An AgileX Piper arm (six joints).
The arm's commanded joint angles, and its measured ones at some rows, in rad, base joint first. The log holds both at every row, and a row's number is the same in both.
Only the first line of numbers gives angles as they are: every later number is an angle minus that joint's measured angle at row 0.
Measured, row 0: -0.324, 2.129, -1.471, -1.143, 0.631, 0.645
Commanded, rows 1 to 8: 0.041, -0.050, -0.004, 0.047, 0.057, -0.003; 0.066, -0.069, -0.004, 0.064, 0.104, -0.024; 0.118, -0.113, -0.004, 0.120, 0.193, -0.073; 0.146, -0.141, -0.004, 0.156, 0.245, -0.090; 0.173, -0.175, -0.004, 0.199, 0.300, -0.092; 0.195, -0.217, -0.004, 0.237, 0.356, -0.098; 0.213, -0.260, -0.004, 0.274, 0.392, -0.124; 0.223, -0.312, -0.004, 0.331, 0.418, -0.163
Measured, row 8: 0.211, -0.244, 0.000, 0.273, 0.361, -0.117
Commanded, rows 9 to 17: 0.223, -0.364, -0.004, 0.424, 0.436, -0.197; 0.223, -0.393, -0.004, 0.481, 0.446, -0.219; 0.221, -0.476, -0.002, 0.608, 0.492, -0.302; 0.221, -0.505, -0.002, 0.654, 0.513, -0.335; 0.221, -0.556, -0.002, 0.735, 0.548, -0.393; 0.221, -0.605, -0.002, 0.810, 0.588, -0.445; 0.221, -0.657, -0.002, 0.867, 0.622, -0.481; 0.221, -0.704, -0.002, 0.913, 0.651, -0.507; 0.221, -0.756, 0.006, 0.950, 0.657, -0.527
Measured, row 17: 0.221, -0.690, 0.000, 0.899, 0.577, -0.488
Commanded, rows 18 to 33: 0.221, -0.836, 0.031, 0.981, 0.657, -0.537; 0.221, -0.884, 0.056, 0.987, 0.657, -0.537; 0.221, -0.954, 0.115, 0.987, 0.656, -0.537; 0.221, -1.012, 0.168, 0.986, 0.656, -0.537; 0.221, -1.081, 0.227, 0.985, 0.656, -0.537; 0.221, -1.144, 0.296, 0.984, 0.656, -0.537; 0.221, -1.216, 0.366, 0.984, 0.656, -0.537; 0.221, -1.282, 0.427, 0.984, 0.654, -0.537; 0.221, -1.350, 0.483, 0.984, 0.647, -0.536; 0.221, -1.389, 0.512, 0.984, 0.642, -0.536; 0.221, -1.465, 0.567, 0.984, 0.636, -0.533; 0.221, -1.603, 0.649, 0.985, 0.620, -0.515; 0.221, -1.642, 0.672, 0.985, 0.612, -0.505; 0.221, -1.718, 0.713, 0.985, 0.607, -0.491; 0.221, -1.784, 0.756, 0.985, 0.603, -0.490; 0.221, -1.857, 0.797, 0.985, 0.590, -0.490
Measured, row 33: 0.221, -1.773, 0.747, 0.983, 0.588, -0.497
